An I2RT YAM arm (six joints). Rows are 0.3 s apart.
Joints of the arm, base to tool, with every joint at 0 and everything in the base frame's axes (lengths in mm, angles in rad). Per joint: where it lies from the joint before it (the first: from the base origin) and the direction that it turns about. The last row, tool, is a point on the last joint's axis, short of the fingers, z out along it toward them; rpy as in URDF.
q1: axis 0 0 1 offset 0 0 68
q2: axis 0 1 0 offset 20 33.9 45.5
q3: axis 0 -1 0 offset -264 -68.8 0
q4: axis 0 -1 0 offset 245 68.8 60
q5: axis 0 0 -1 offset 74 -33.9 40.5
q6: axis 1 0 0 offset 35.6 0 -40.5
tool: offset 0 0 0 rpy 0 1.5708 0
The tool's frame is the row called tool.
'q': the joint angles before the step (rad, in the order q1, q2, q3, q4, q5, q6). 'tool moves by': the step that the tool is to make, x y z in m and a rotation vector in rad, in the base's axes. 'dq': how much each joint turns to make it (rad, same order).
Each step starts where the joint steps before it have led.
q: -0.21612 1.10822 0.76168 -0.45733 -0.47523 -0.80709
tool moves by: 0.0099 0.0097 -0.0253 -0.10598 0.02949 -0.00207
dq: 0.06708 0.05891 -0.05769 0.09590 0.12713 -0.02725
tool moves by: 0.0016 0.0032 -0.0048 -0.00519 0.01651 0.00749
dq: 0.01598 0.01503 -0.00589 0.00575 0.01123 0.00133
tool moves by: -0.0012 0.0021 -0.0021 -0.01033 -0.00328 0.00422
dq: 0.00975 -0.00528 -0.01240 0.01085 0.01100 -0.00261
